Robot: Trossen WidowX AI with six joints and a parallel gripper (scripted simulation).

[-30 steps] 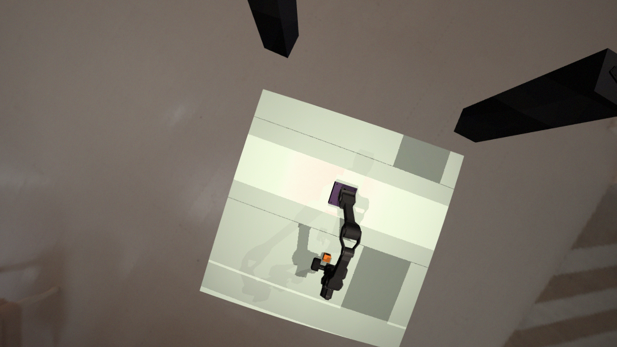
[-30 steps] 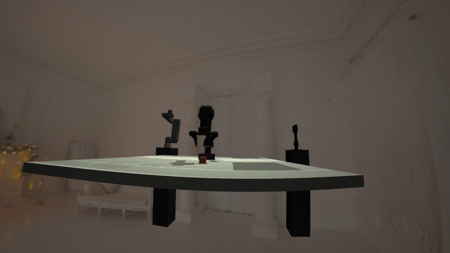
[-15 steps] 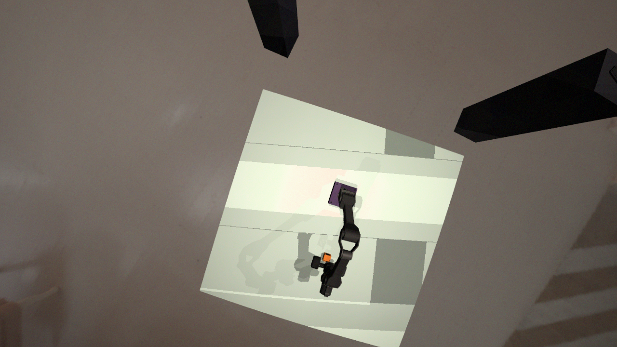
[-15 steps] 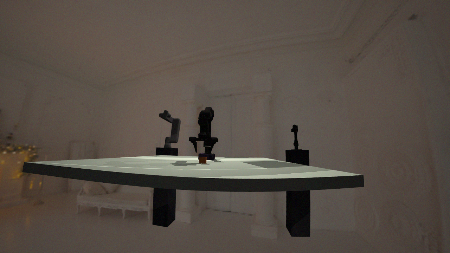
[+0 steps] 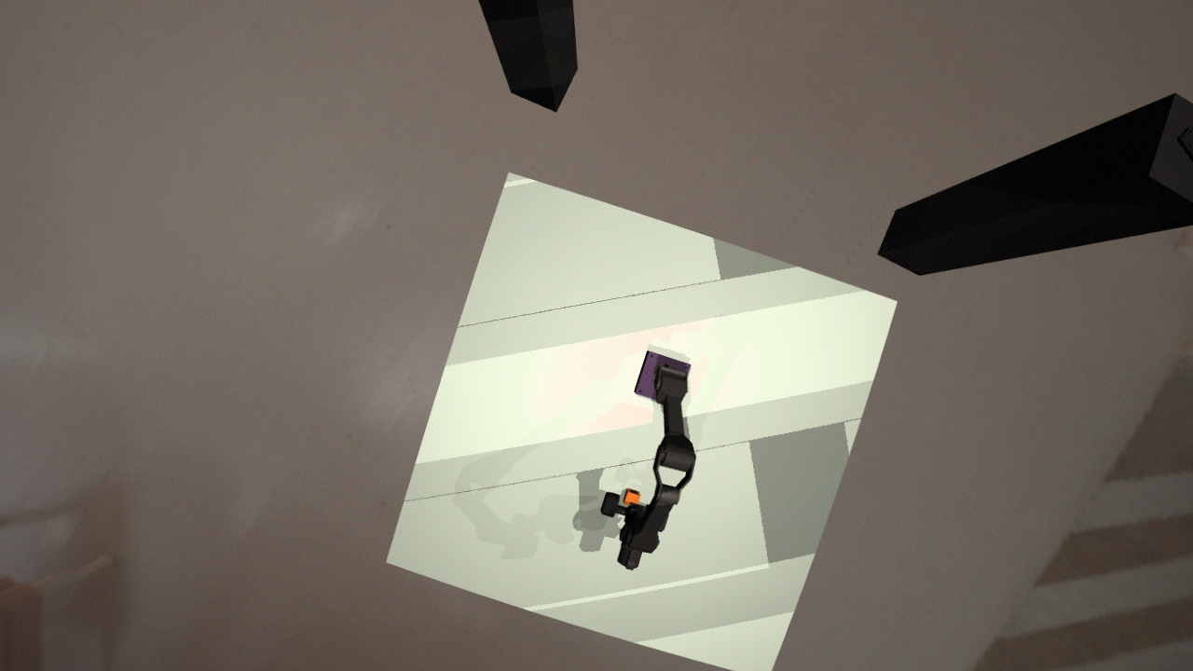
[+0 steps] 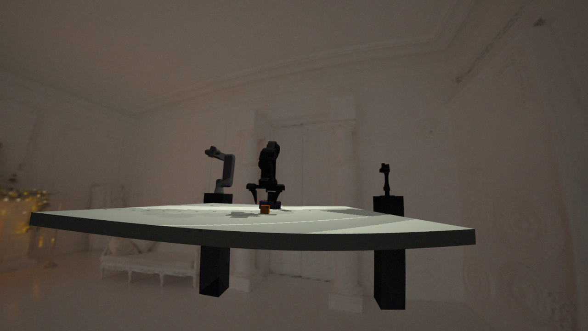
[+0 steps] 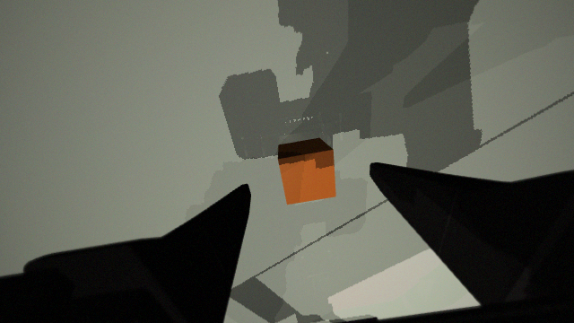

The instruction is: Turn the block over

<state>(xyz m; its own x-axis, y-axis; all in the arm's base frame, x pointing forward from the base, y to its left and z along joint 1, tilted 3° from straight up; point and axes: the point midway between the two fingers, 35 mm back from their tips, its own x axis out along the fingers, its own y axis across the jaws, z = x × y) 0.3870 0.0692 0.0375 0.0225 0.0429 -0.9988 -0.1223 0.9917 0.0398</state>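
Now: the block 10 mm behind my gripper tip and 20 mm below it.
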